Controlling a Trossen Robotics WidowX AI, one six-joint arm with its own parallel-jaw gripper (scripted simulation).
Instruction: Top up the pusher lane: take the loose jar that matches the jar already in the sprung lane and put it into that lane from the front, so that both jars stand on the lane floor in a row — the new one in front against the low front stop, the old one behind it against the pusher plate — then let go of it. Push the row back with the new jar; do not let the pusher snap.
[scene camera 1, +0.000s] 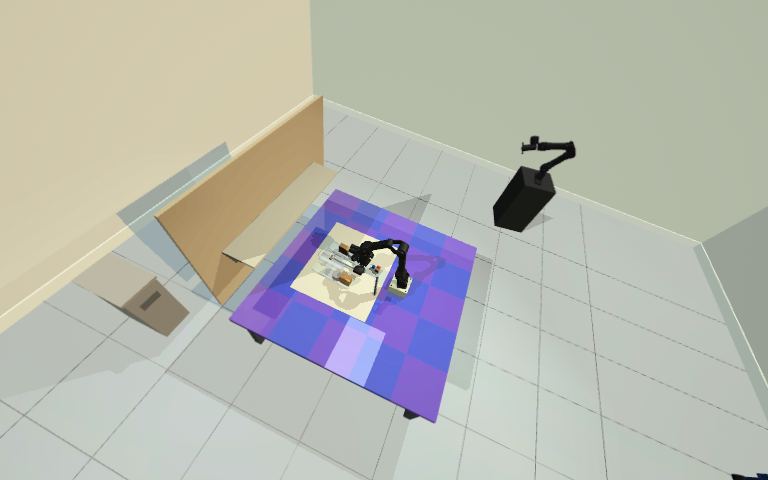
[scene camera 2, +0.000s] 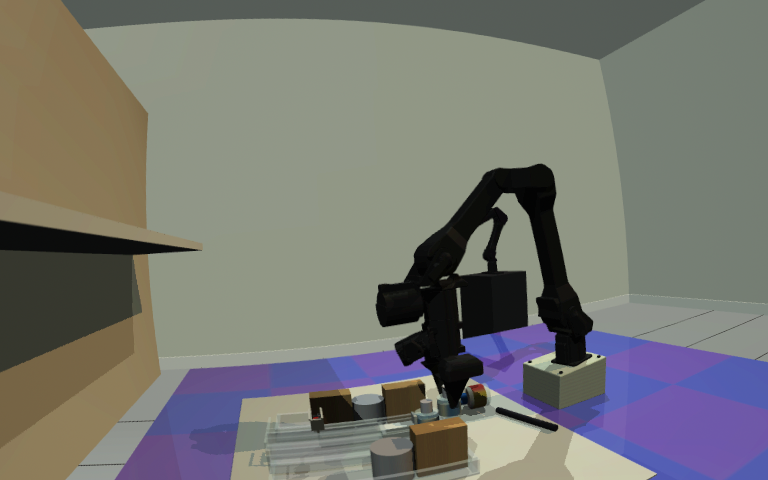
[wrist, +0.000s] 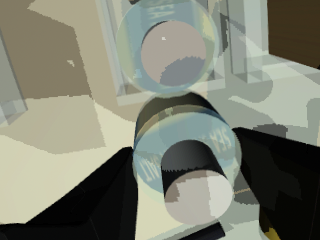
Observation:
In view: my gripper (scene camera 2: 448, 403), a clear jar (wrist: 186, 156), a brown box (scene camera 2: 400, 398), a grey cylinder (scene camera 2: 367, 406), a brown box (scene camera 2: 336, 405) and a wooden shelf wall (scene camera 2: 85, 350).
My gripper is seen too in the wrist view (wrist: 183, 147). The wooden shelf wall is seen too in scene camera 1 (scene camera 1: 205, 219).

